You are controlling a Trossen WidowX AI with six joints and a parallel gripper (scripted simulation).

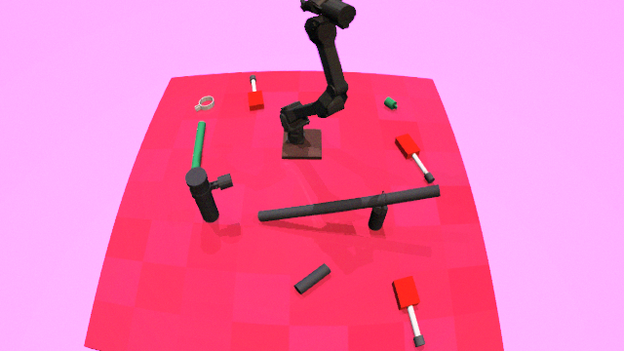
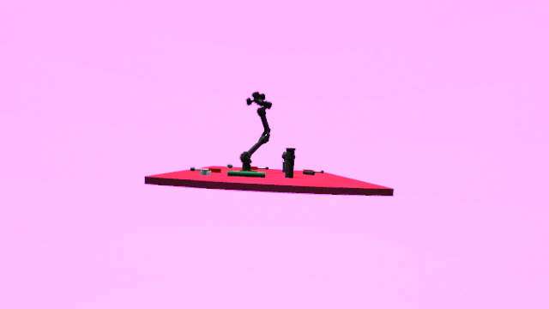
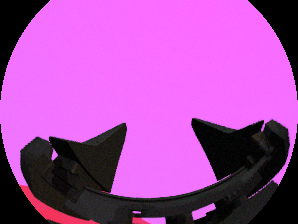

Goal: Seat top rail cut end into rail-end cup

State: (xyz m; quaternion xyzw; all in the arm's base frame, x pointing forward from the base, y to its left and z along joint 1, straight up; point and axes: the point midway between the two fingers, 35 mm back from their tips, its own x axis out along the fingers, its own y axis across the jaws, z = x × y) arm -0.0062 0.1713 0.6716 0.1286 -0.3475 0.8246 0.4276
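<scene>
Now: the rail-end cup 35 cm ahead of my gripper tip, 37 cm to the right of it and 56 cm below it. Round my gripper tip: small green piece 21 cm behind, 17 cm to the left, 68 cm below; green rod 11 cm ahead, 55 cm to the right, 69 cm below; small post 35 cm ahead, 10 cm to the left, 60 cm below.
</scene>
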